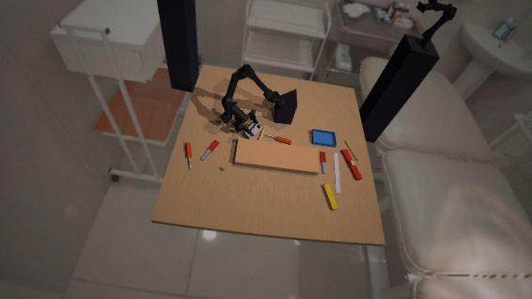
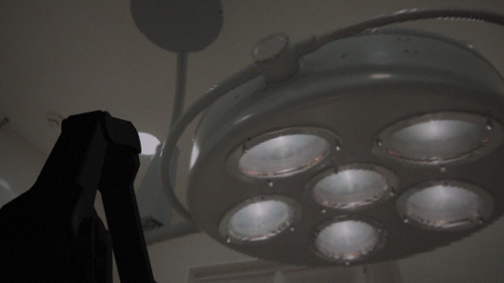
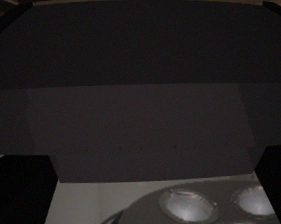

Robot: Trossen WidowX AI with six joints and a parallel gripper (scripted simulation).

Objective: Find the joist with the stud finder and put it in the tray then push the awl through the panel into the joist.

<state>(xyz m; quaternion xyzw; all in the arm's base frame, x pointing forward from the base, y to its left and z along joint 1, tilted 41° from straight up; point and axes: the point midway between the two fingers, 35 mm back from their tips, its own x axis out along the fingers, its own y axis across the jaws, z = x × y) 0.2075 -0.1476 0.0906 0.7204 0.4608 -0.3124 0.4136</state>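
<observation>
My gripper tip is now 10 mm to the right of the stud finder, 10 mm past it and 10 mm above it. From my gripper tip the other things lie so: brown-handled awl (50 mm to the left, 50 mm below, 20 mm behind); green light (20 mm to the left, 20 mm behind, 10 mm above); blue tray (480 mm to the left, 90 mm behind, 50 mm below).
</observation>
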